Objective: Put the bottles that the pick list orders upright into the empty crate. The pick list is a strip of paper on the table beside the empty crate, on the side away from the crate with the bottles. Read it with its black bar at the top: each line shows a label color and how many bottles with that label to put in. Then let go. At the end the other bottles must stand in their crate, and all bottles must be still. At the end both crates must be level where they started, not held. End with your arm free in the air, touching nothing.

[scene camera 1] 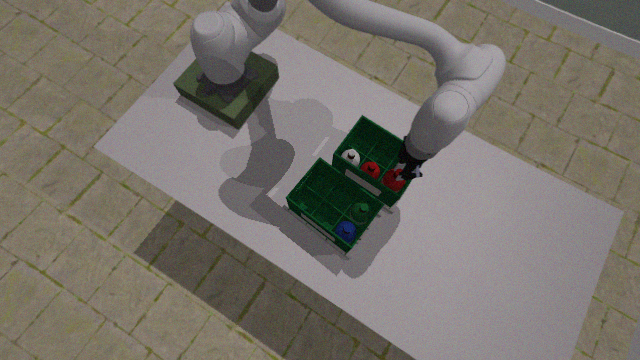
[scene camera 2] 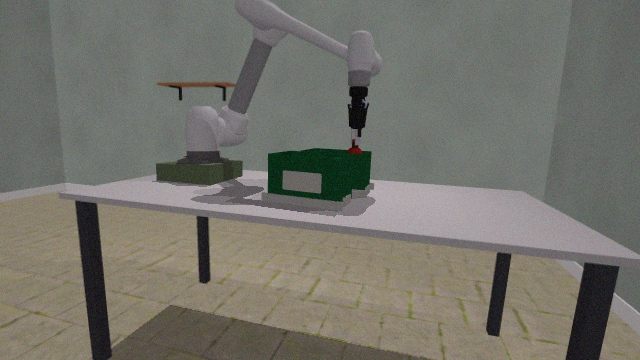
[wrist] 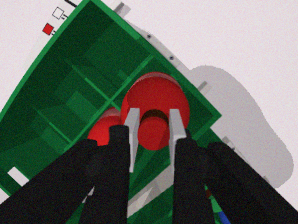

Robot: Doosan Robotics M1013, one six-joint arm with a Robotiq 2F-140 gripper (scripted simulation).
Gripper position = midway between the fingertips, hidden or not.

Note:
In view: my gripper (scene camera 2: 355, 144), a red bottle (wrist: 155, 93), a crate (scene camera 1: 313, 201) and a crate (scene camera 1: 362, 139).
My gripper shows as well in the wrist view (wrist: 154, 123).

